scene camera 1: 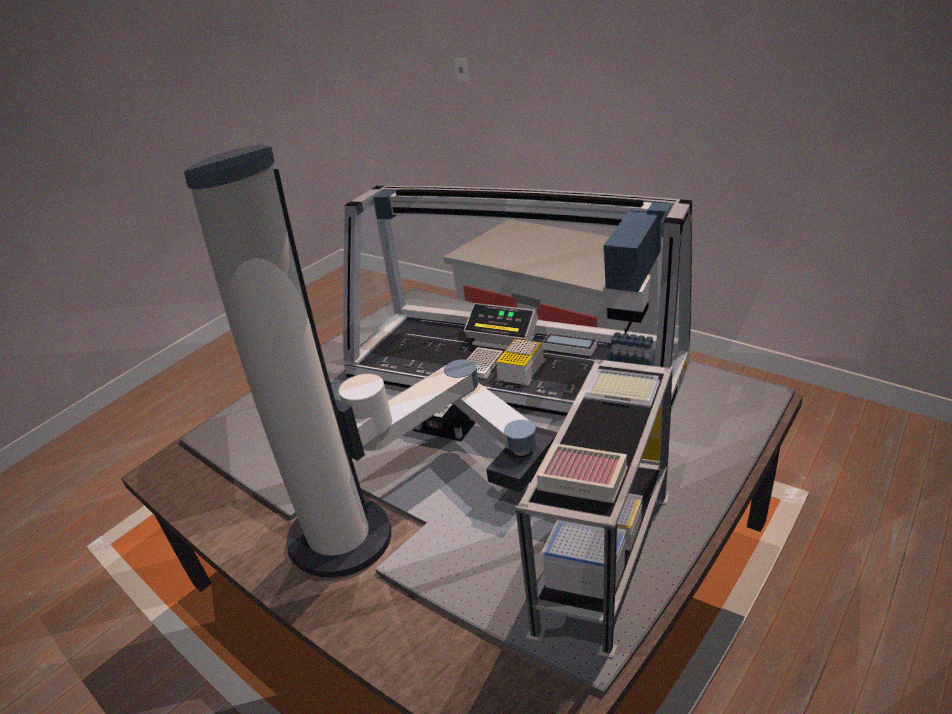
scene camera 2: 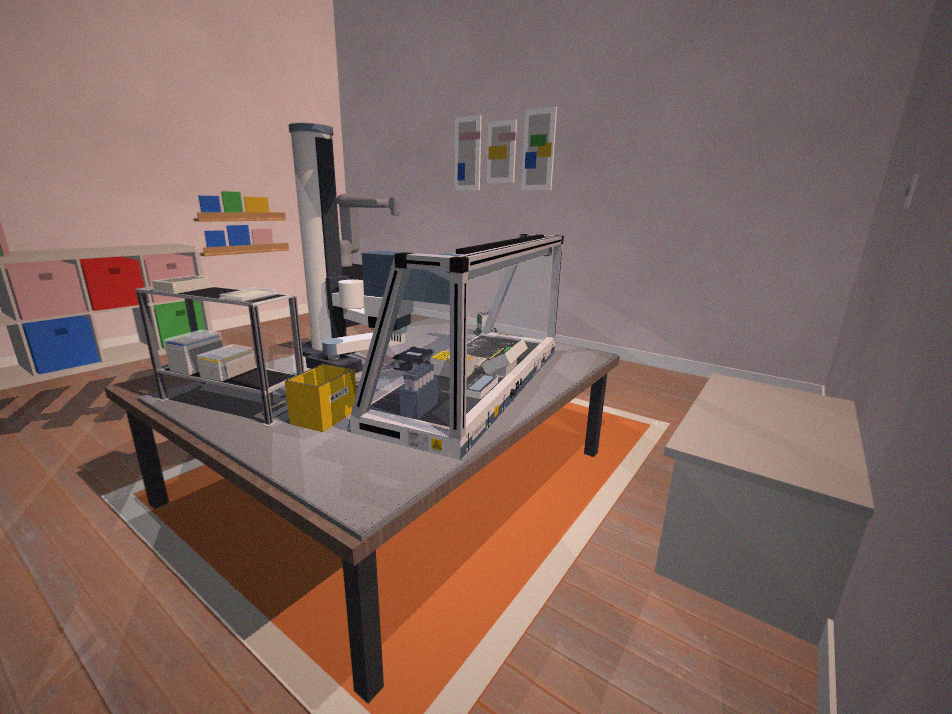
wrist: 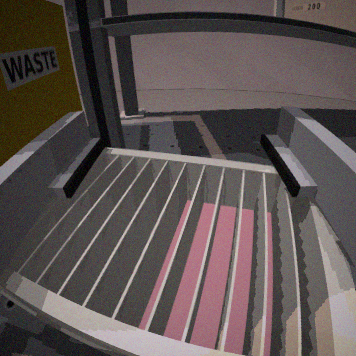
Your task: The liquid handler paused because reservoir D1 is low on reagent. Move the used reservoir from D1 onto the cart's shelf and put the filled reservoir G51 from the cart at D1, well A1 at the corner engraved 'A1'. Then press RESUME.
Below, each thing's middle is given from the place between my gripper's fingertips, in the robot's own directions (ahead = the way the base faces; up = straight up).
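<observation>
The pale plate (scene camera 1: 613, 386) is 310 mm above my hand, 20 mm behind it and 100 mm to the right of it. As for the yellow waste bin (scene camera 2: 317, 399), I find it 20 mm above my hand, 20 mm to the right of that hand and 170 mm ahead of it.
</observation>
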